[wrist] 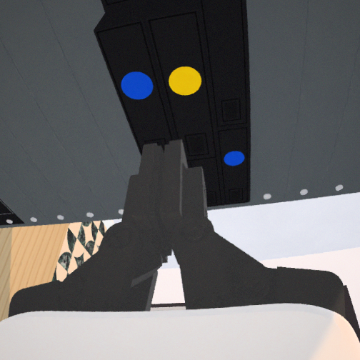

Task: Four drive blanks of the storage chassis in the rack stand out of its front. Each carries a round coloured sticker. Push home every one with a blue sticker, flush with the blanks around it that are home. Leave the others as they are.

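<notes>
The storage chassis [227, 60] is a black band of drive blanks across the middle of the wrist view. A blank with a blue sticker [137, 85] is at its upper left, its far end stepped out past the blank beyond. Beside it is a blank with a yellow sticker [185, 80]. A smaller-looking blank with a blue sticker [234, 158] is at the lower right; how far it stands out is hard to tell. My gripper [169, 165] is shut and empty. Its tips overlap the near ends of the upper-left blue and yellow blanks; contact cannot be told. A fourth sticker does not show.
Grey rack panels [50, 115] [305, 100] lie on both sides of the chassis. A row of pale round screws [303, 192] runs along the rack's near edge. Beyond that edge are a wooden surface [35, 250] and a leaf-patterned surface [80, 245] at the lower left.
</notes>
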